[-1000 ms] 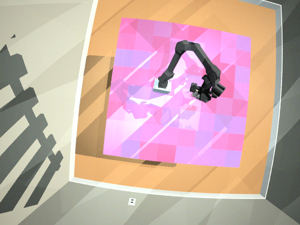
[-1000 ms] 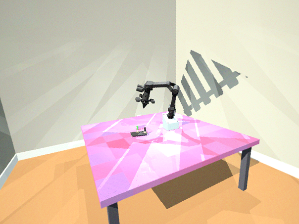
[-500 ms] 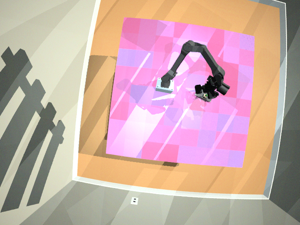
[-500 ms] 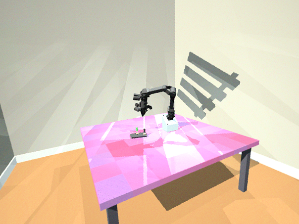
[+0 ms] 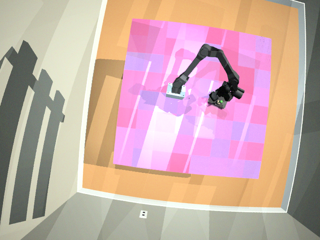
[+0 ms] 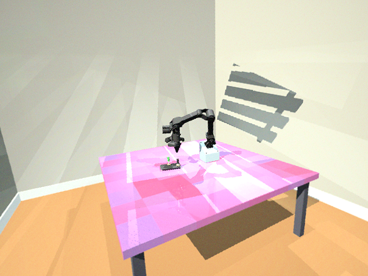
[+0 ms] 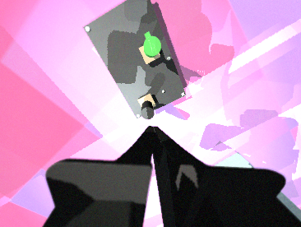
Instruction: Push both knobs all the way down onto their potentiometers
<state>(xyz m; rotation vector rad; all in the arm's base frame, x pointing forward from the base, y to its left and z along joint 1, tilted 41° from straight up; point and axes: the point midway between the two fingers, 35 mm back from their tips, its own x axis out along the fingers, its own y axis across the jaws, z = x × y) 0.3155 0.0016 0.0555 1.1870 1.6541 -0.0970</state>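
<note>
Right now the dark knob is 7 cm below my gripper tip.
</note>
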